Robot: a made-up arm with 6 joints.
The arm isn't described. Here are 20 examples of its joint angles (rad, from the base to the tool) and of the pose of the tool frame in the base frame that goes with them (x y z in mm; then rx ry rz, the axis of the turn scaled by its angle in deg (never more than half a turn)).
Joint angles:
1: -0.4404 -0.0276 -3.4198 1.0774 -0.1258 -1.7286
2: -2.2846 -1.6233 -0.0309 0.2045 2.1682 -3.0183
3: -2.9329 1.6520 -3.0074 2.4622 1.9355 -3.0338
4: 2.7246 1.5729 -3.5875 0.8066 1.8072 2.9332
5: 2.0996 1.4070 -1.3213 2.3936 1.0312 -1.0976
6: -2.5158 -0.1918 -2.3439 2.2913 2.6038 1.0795
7: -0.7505 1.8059 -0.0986 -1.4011 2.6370 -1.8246
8: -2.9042 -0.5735 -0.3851 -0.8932 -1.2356 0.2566
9: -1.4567 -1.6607 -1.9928 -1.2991 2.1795 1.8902
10: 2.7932 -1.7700 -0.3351 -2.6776 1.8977 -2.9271
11: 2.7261 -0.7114 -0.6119 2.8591 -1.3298 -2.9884
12: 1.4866 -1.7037 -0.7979 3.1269 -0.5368 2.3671
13: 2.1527 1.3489 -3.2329 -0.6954 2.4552 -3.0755
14: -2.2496 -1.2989 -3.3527 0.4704 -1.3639 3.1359
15: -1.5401 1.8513 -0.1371 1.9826 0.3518 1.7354
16: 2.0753 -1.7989 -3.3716 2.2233 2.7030 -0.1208
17: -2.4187 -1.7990 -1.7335 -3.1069 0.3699 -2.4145
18: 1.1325 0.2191 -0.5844 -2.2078 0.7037 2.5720
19: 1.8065 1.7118 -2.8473 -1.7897 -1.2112 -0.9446
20: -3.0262 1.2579 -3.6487 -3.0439 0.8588 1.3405
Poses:
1: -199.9 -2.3 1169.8 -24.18 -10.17 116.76
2: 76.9 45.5 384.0 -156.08 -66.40 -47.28
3: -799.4 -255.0 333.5 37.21 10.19 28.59
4: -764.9 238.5 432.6 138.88 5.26 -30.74
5: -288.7 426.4 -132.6 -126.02 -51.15 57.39
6: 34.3 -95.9 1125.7 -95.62 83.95 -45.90
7: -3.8 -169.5 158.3 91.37 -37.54 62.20
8: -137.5 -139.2 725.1 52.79 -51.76 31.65
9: -206.6 623.5 680.6 -115.22 -93.72 98.26
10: 216.1 -15.7 713.5 -12.74 54.11 -4.22
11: -23.6 49.2 623.6 43.53 170.49 23.98
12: -12.0 -164.4 659.6 -36.23 -77.04 -119.98
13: -335.1 668.1 439.1 -113.40 102.98 -60.20
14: 384.9 567.6 378.8 -135.51 -62.35 -2.72
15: -41.8 81.0 164.5 -89.73 -31.79 -56.03
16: 213.2 -590.9 78.0 -87.95 74.40 136.63
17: 491.6 431.8 760.0 0.12 47.69 80.75
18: 182.4 378.5 341.6 -146.29 -49.68 -79.75
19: -291.5 657.0 131.2 110.95 -60.10 -79.11
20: -681.7 -76.4 829.2 -8.25 0.28 -92.56
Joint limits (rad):
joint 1: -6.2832..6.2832
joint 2: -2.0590..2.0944
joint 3: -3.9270..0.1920
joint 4: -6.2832..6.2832
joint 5: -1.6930..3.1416
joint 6: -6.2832..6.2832
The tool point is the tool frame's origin. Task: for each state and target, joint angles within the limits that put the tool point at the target. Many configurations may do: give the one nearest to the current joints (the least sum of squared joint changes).
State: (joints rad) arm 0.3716 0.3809 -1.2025 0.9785 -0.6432 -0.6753
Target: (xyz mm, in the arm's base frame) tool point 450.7 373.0 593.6
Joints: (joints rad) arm 0.8813 0.2846 -1.0720 0.9558 -0.6555 -0.6753
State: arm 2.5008 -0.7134 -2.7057 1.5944 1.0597 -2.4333
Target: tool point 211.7 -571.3 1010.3
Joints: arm 2.0793 -0.9000 -2.8420 1.5719 1.3946 -2.4333
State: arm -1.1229 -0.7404 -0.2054 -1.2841 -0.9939 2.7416
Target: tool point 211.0 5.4 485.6
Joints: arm -0.6700 -0.3057 -0.0187 -1.3657 -0.7617 2.7416
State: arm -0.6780 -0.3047 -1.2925 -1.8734 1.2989 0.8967
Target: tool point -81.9 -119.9 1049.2
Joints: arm -1.2031 -0.6732 -1.4657 -1.7738 1.7269 0.8967
